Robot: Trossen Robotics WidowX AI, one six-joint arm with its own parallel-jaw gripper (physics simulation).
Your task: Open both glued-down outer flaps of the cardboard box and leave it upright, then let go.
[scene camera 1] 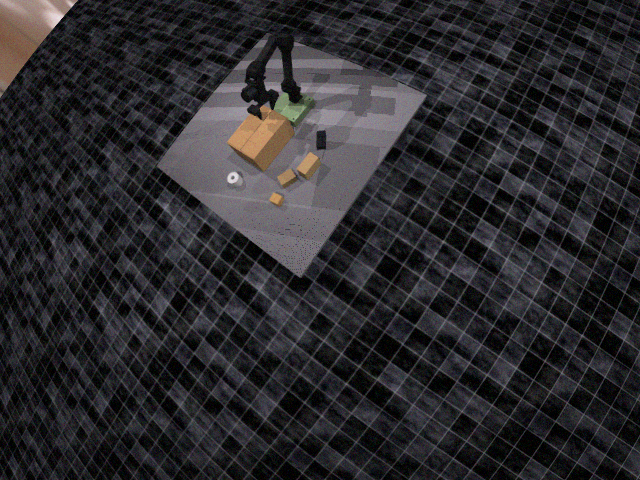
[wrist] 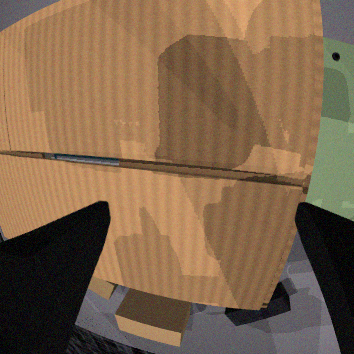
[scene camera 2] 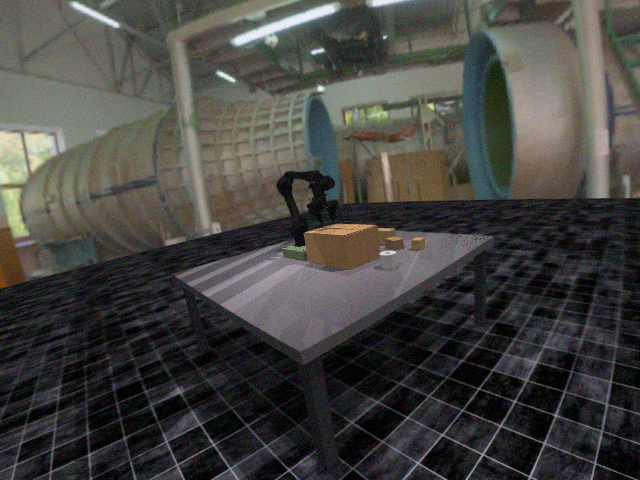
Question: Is my gripper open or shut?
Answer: Open.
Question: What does the black block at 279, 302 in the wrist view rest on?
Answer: The table.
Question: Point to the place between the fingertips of my gripper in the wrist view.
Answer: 206, 212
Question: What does my gripper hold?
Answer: Nothing.
